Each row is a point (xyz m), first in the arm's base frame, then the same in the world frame.
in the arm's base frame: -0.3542 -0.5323 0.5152
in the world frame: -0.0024 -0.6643 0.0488
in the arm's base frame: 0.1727 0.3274 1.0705
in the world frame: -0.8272 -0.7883 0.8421
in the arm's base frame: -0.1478 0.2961 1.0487
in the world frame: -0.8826 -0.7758 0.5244
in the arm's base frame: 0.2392 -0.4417 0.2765
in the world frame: 0.1934 -0.4234 0.6153
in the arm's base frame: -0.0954 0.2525 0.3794
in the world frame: -0.5400 -0.1979 0.4900
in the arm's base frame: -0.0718 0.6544 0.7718
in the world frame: -1.0469 -0.3697 0.6620
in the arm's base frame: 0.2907 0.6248 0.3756
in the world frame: -0.7461 -0.0366 0.9582
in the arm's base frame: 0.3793 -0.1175 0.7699
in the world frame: -0.2576 -0.7228 0.8893
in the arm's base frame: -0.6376 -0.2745 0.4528
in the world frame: -0.2766 -0.4871 -0.1611
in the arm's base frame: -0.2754 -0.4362 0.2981
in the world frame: 0.0323 -0.4290 0.1261
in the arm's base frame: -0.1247 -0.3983 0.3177
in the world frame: 0.0345 -0.4329 0.2827
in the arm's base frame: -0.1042 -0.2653 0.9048
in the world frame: -0.3280 -0.8989 0.4016
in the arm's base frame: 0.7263 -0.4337 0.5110
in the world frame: 0.2241 -0.6402 1.1096
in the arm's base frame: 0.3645 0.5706 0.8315
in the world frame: -0.8764 -0.4701 1.0643
